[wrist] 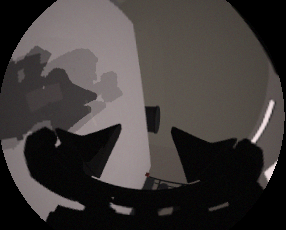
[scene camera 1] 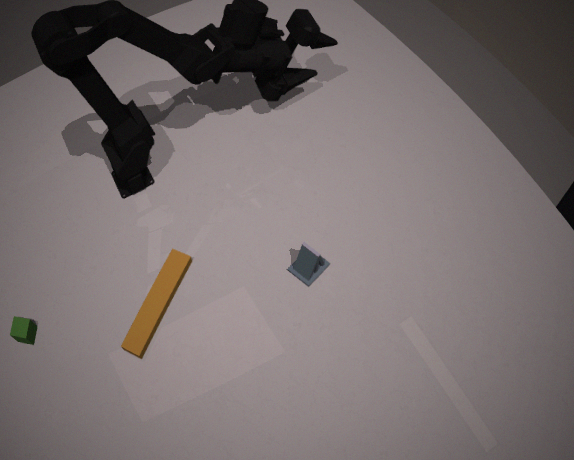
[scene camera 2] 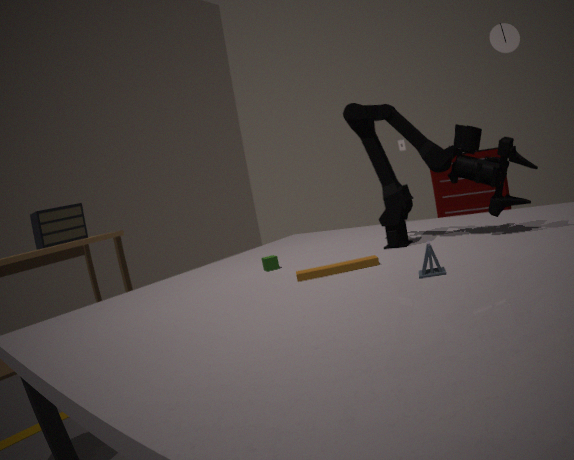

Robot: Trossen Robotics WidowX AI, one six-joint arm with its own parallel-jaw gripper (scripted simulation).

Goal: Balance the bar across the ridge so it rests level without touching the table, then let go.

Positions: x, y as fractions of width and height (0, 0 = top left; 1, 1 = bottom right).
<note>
The gripper (scene camera 1: 0.57, 0.12) is open, with nothing in its grasp. Further things: an orange bar (scene camera 1: 0.25, 0.72).
The orange bar also shows in scene camera 2 (scene camera 2: 0.64, 0.57). The gripper is seen too in the wrist view (wrist: 0.51, 0.56) and in scene camera 2 (scene camera 2: 0.93, 0.40). The wrist view does not show the orange bar: it is out of frame.
</note>
